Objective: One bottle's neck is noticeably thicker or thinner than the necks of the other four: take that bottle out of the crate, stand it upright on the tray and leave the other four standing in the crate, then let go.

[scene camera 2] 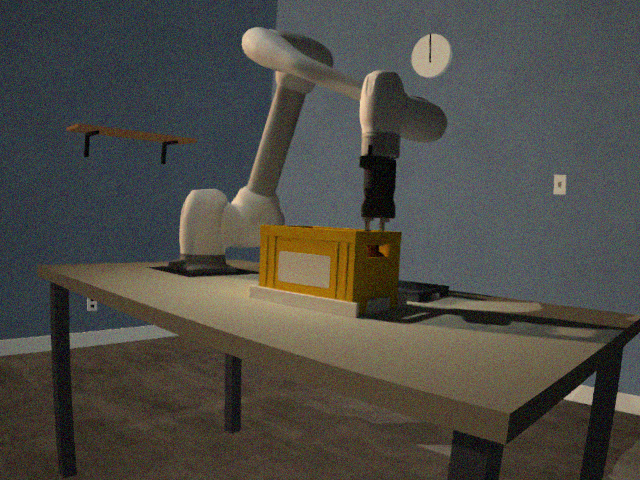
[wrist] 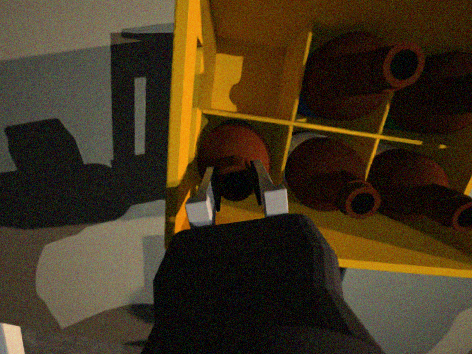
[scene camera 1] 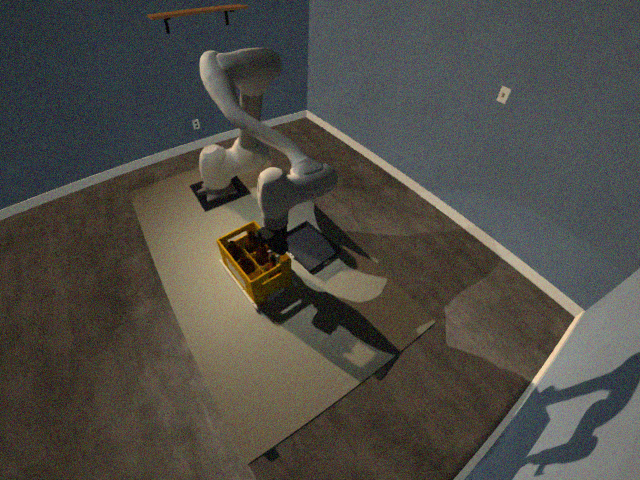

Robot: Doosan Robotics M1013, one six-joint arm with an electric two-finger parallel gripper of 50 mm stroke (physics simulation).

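Places are measured from the arm's base along level axes (x ahead, y up, z right), in centimetres.
Where they show: gripper, between the fingertips: (scene camera 2: 373,245) (wrist: 235,176) (scene camera 1: 275,263); arm's base, origin of its link: (scene camera 2: 202,269) (scene camera 1: 219,189).
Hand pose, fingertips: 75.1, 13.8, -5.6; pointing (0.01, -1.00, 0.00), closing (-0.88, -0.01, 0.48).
Observation:
Things, the pixels of their top centre, and the offset from my fingertips, as dx, dy, dz. "pt": a spot on its surface instead. Level surfaces: height alone.
- yellow crate, centre of its top: (wrist: 397,143) (scene camera 2: 330,228) (scene camera 1: 252,248) -8.1, +3.5, +6.3
- corner bottle, centre of its top: (wrist: 235,185) (scene camera 1: 274,259) +0.0, +2.3, +0.1
- second bottle, centre of its top: (wrist: 363,203) (scene camera 1: 262,245) -9.1, +2.3, +1.8
- third bottle, centre of its top: (wrist: 468,217) (scene camera 1: 251,233) -17.7, +2.3, +3.6
- fourth bottle, centre of its top: (wrist: 404,65) (scene camera 1: 243,256) -6.9, +2.3, +10.8
- dark fifth bottle, a spot on its surface: (wrist: 442,92) pt -13.8, -1.9, +12.0
- low white base, a spot on its surface: (scene camera 2: 305,301) pt -3.9, -12.4, +16.0
- table, height of its surface: dy -14.0
- corner compartment, a spot on its surface: (wrist: 260,75) pt +0.0, -13.2, +9.7
The yellow crate (scene camera 1: 272,285) (scene camera 2: 379,281) (wrist: 182,107) holds five brown bottles. My gripper (scene camera 1: 277,252) (scene camera 2: 375,225) (wrist: 235,176) reaches down over the crate's end and is shut on the neck of the corner bottle (wrist: 231,142), which stands in its compartment. Beside it in the wrist view stand a second bottle (wrist: 317,172) and a third bottle (wrist: 407,172); across the divider are a fourth bottle (wrist: 340,80) and a dark fifth bottle (wrist: 442,92). The held neck is mostly hidden, so I cannot compare its thickness. The dark tray (scene camera 1: 312,246) (scene camera 2: 424,290) lies beside the crate.
The crate stands on a low white base (scene camera 2: 305,301) on the table (scene camera 1: 222,356) (scene camera 2: 289,338). One corner compartment (wrist: 260,75) beside the held bottle is empty. Thin yellow dividers (wrist: 335,131) and the crate's high walls stand close around the fingers.

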